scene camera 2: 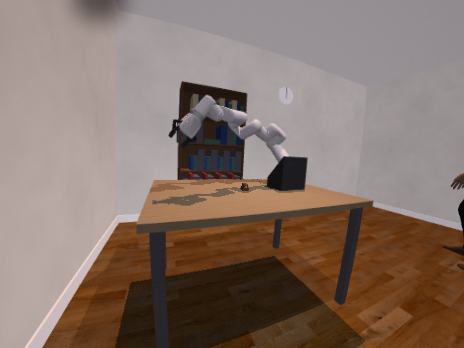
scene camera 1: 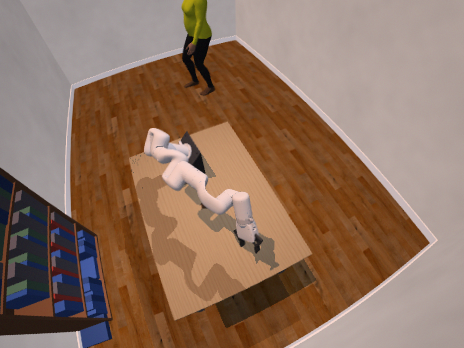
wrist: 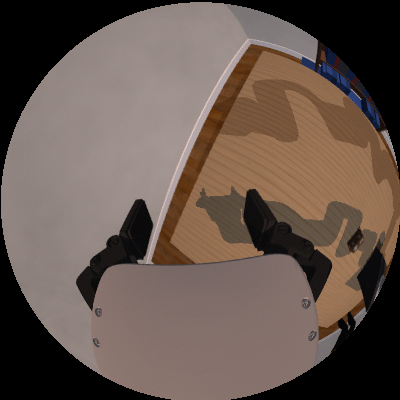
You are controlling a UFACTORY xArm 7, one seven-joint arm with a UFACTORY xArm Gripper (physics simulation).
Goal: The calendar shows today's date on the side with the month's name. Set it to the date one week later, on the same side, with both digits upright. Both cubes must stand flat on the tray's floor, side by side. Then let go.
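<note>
The calendar (scene camera 2: 245,187) (wrist: 356,240) is a small dark brown object on the table. It is too small and too dark to read; its digits, month side and separate cubes and tray cannot be told apart. In scene camera 1 the arm mostly hides it. My gripper (scene camera 1: 249,245) (scene camera 2: 179,137) (wrist: 195,207) is open and empty, its black fingers wide apart. It hangs high above the table, towards one end and well away from the calendar.
The wooden table (scene camera 1: 280,237) (scene camera 2: 280,204) bears a black wedge-shaped box (scene camera 1: 196,152) (scene camera 2: 293,173) (wrist: 372,277) near the arm's base, beyond the calendar from the gripper. A bookshelf (scene camera 1: 50,326) (scene camera 2: 215,88) stands beyond one long side. A person (scene camera 1: 196,30) stands on the floor past the base end.
</note>
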